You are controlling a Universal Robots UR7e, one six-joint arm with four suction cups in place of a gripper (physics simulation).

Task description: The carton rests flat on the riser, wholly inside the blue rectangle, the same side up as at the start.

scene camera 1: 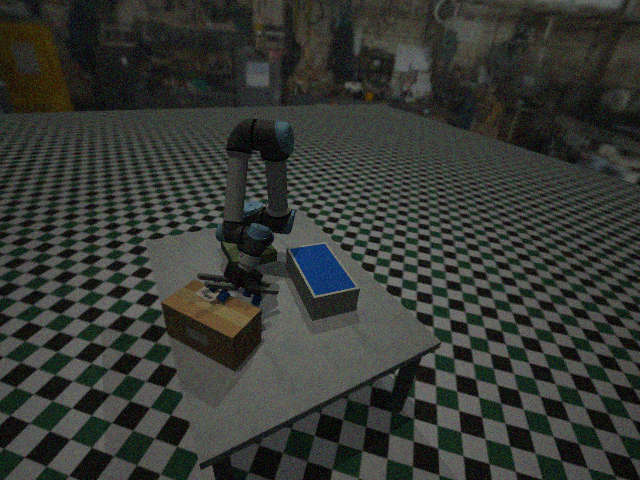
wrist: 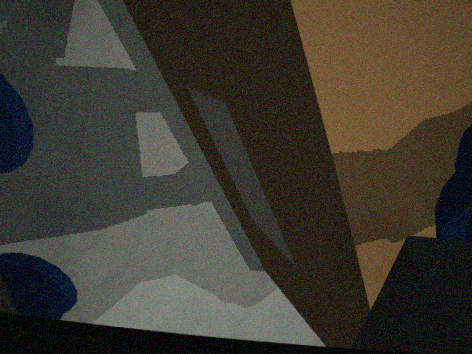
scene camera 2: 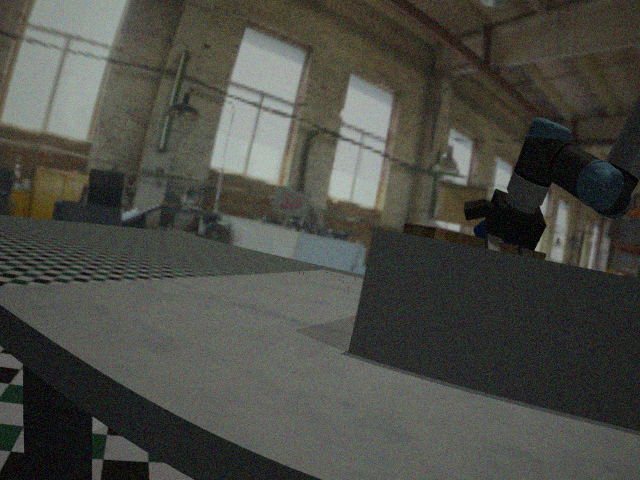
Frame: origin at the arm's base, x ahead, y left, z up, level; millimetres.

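Seen in the pictures: hand, its tool point: (scene camera 1: 235, 298) (wrist: 212, 237).
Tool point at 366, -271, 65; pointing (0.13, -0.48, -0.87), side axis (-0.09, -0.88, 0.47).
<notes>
Pixels of each thing's top centre, then the offset from my tool point to it, as dx, dy, dz. Level surfaces: height alone.
- brown carton, centre of its top: (scene camera 2: 476, 237) (scene camera 1: 210, 305) +31, -103, +40
- table, height of its surface: dz -121
- grey riser, centre of its top: (scene camera 2: 559, 266) (scene camera 1: 320, 266) +21, +395, -1
- blue rectangle, centre of its top: (scene camera 1: 320, 266) +21, +395, -1
- white label, centre of its top: (scene camera 1: 208, 296) -21, -91, +38
The brown carton (scene camera 1: 211, 321) (wrist: 381, 68) lies flat on the table (scene camera 1: 320, 361) (wrist: 171, 244), left of the riser. The grey riser (scene camera 1: 330, 306) (scene camera 2: 490, 320) stands apart on the right, and its top is the blue rectangle (scene camera 1: 321, 270), which is bare. My gripper (scene camera 1: 238, 295) (scene camera 2: 504, 219) hangs over the carton's back edge, half above the carton and half above the table. It holds nothing. In the wrist view the blue suction cups (wrist: 15, 121) (wrist: 455, 198) show at the sides. I cannot tell whether a cup touches the carton.
The arm's base (scene camera 1: 248, 237) stands on the table behind the carton and the riser. A white label (scene camera 1: 205, 294) is on the carton's top near the cups. The table's front edge (scene camera 2: 154, 429) drops to a chequered floor (scene camera 1: 490, 258).
</notes>
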